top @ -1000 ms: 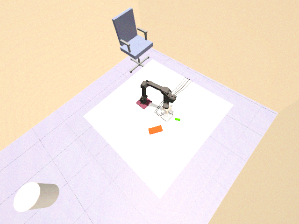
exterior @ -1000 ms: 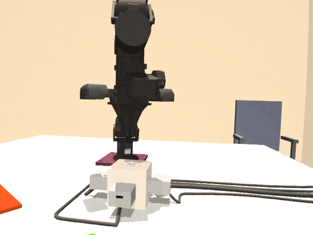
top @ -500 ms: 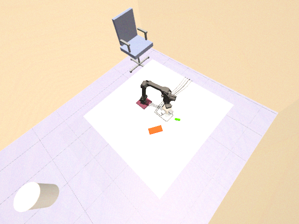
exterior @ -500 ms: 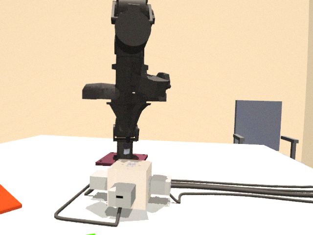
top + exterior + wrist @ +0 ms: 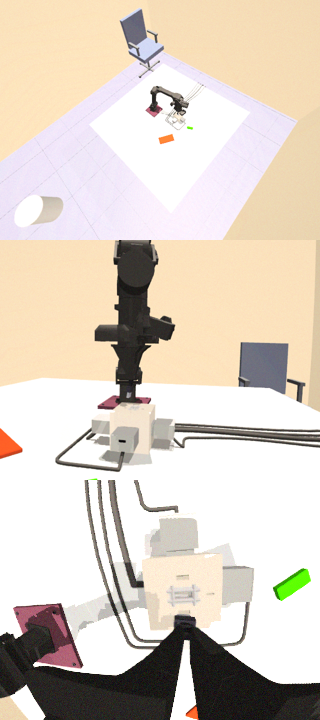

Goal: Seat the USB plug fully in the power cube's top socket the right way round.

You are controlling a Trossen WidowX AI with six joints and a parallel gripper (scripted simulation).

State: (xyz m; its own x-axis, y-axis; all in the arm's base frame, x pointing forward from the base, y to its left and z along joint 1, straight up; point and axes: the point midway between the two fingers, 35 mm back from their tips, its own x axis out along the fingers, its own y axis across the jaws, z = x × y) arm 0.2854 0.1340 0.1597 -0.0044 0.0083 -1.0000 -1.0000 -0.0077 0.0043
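The USB plug lies 2 cm below my gripper tip. From my gripper tip the other things lie so: orange flat block (26 cm to the right, 13 cm below, 11 cm ahead); then USB socket (7 cm below, 1 cm to the left); then green piece (18 cm ahead, 13 cm below, 2 cm to the left).
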